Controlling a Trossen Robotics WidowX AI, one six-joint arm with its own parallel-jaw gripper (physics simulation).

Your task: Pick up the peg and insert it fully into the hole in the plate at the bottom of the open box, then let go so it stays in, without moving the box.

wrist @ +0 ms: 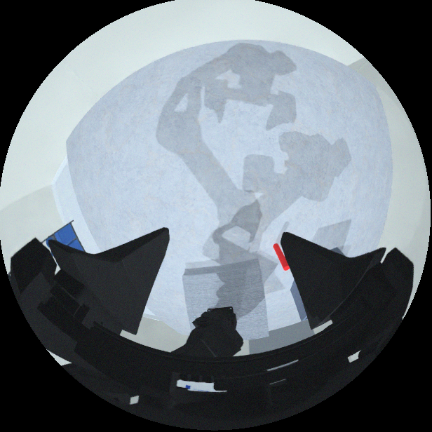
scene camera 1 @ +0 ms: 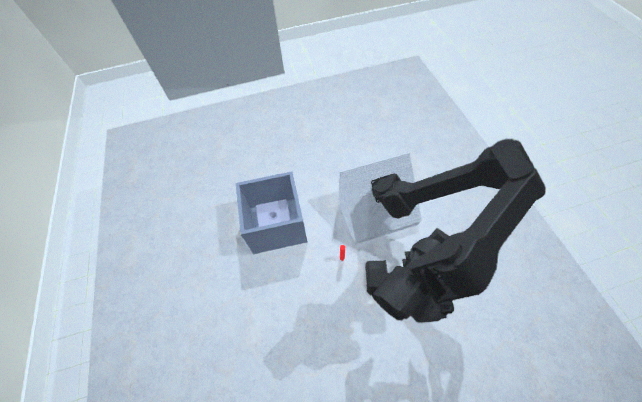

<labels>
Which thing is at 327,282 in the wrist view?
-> My gripper.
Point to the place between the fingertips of my gripper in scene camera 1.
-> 409,286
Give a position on a blue-grey box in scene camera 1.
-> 250,193
</labels>
